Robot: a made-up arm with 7 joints. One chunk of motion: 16 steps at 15 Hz.
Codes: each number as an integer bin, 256 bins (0 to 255) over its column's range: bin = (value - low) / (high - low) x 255, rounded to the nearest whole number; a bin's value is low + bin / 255 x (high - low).
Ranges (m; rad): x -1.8..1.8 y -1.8..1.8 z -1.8..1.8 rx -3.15..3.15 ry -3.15..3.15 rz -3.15..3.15
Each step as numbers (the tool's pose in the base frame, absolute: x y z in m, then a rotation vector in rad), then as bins.
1 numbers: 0.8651 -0.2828 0.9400 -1.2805 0.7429 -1.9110
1 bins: 189 107 194 76 158 50
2 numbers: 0.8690 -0.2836 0.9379 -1.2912 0.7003 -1.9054
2 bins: 189 107 194 75 156 50
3 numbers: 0.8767 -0.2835 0.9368 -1.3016 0.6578 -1.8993
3 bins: 190 107 194 75 154 51
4 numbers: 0.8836 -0.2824 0.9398 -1.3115 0.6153 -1.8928
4 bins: 190 107 194 74 152 51
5 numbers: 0.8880 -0.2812 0.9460 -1.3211 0.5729 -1.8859
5 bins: 190 108 195 74 151 51
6 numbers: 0.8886 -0.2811 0.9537 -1.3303 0.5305 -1.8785
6 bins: 190 108 195 74 149 51
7 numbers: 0.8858 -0.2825 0.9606 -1.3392 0.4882 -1.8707
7 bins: 190 107 196 73 147 52
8 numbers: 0.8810 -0.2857 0.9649 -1.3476 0.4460 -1.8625
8 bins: 190 107 196 73 146 52
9 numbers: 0.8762 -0.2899 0.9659 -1.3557 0.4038 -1.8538
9 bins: 190 107 196 73 144 52
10 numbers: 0.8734 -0.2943 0.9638 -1.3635 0.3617 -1.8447
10 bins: 189 107 196 72 142 53
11 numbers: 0.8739 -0.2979 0.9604 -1.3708 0.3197 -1.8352
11 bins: 189 106 196 72 140 53
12 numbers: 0.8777 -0.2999 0.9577 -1.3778 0.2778 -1.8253
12 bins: 190 106 195 72 139 54
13 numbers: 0.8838 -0.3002 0.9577 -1.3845 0.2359 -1.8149
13 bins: 190 106 195 71 137 54
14 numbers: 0.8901 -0.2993 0.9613 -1.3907 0.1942 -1.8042
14 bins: 191 106 196 71 135 54
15 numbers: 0.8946 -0.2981 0.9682 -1.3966 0.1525 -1.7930
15 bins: 191 106 196 71 134 55
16 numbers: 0.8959 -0.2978 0.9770 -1.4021 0.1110 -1.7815
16 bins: 191 106 197 71 132 55
